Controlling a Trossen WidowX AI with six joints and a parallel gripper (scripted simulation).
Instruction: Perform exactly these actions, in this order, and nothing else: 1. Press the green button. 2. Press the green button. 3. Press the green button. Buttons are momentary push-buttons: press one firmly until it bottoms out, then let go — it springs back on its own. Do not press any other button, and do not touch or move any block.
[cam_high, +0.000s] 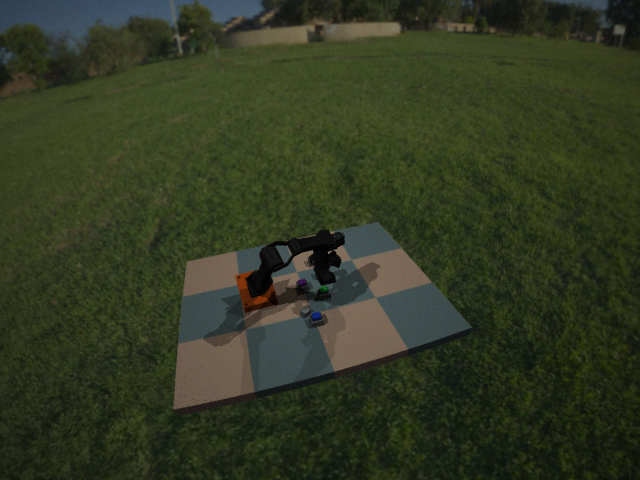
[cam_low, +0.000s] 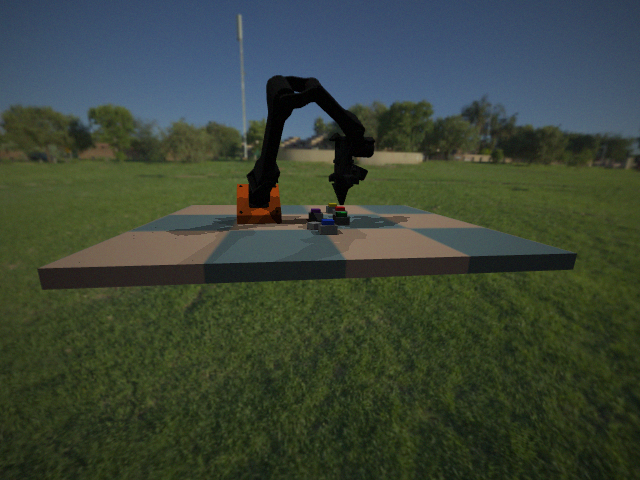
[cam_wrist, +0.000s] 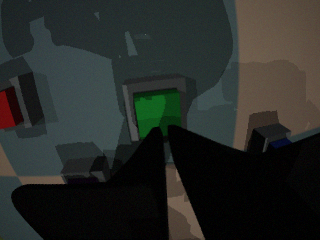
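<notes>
The green button is 3 cm below my gripper tip. Round my gripper tip: red button 4 cm ahead, 14 cm to the left, 3 cm below; then purple button 7 cm behind, 9 cm to the left, 3 cm below; then small grey block 11 cm behind, 7 cm to the right, 5 cm below.
</notes>
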